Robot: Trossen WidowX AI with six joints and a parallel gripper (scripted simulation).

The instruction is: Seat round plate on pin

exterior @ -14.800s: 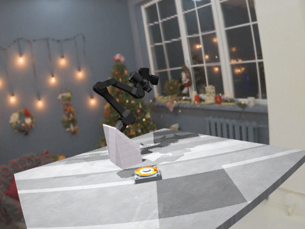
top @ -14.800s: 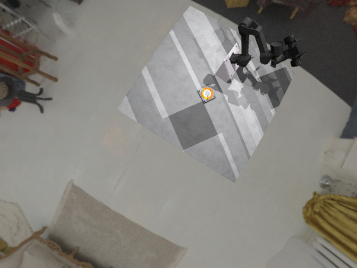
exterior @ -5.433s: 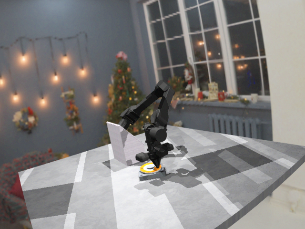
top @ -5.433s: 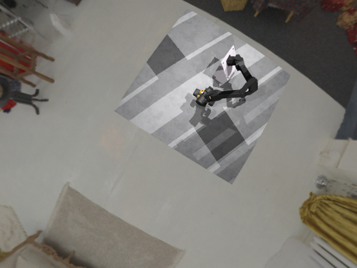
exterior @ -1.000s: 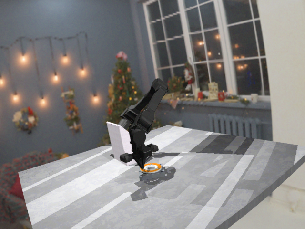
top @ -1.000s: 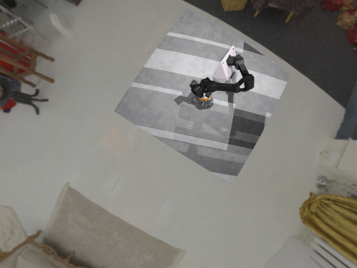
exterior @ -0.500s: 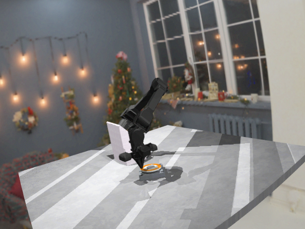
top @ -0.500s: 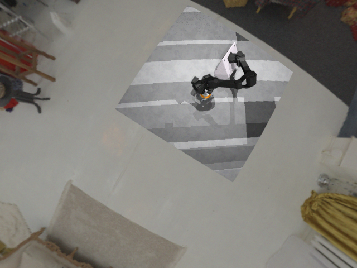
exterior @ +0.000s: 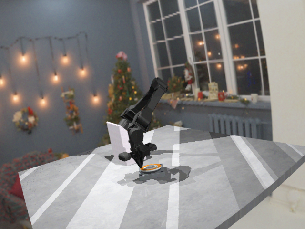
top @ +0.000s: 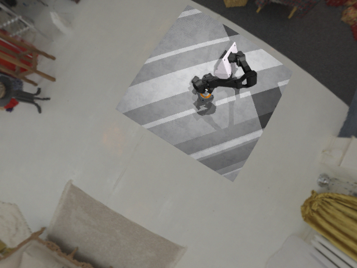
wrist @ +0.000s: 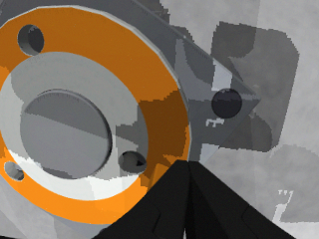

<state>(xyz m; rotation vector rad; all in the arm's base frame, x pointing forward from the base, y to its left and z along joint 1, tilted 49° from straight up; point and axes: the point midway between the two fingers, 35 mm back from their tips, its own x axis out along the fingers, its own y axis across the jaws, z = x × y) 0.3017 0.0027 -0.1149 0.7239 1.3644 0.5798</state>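
My gripper tip is now 10 mm short of the base, 50 mm to the right of it and 30 mm above it.
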